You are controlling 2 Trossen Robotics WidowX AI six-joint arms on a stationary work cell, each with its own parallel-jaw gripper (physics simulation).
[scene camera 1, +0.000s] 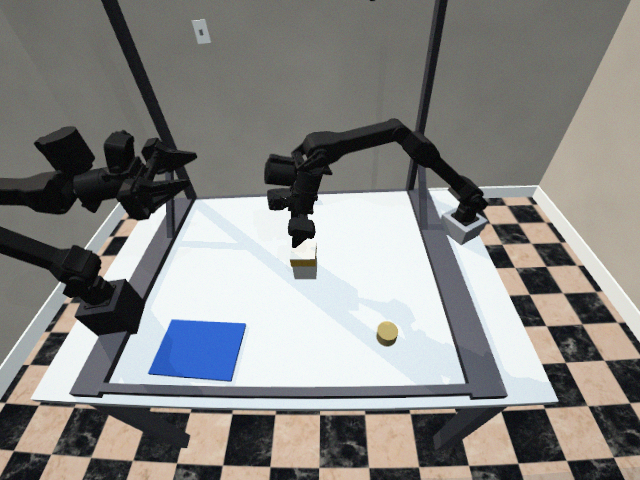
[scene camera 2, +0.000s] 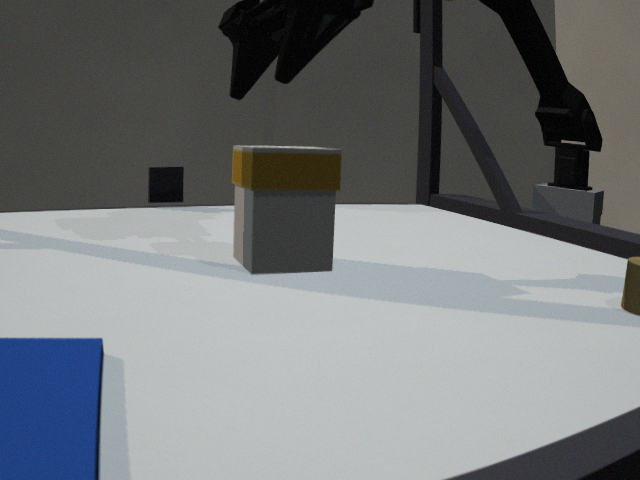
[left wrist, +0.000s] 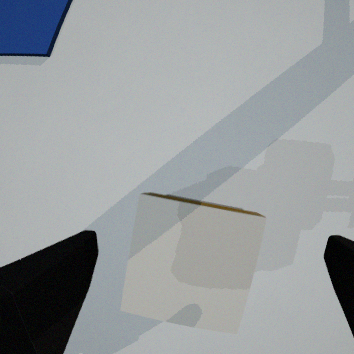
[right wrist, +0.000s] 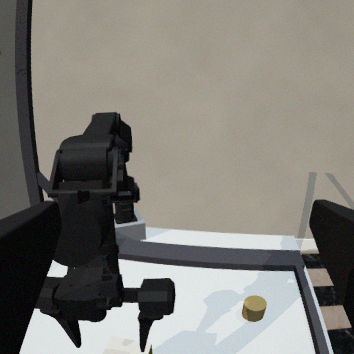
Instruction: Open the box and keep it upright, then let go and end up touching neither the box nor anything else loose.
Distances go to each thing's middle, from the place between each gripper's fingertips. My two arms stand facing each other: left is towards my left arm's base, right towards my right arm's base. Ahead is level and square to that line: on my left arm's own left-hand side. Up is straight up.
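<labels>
The flat blue square plate [scene camera 2: 58, 381] is 17 cm ahead of my left hand, 30 cm to the right of it and 14 cm below it.
My right hand is 14 cm to the left of the flat blue square plate, 10 cm short of it and 43 cm above it.
</labels>
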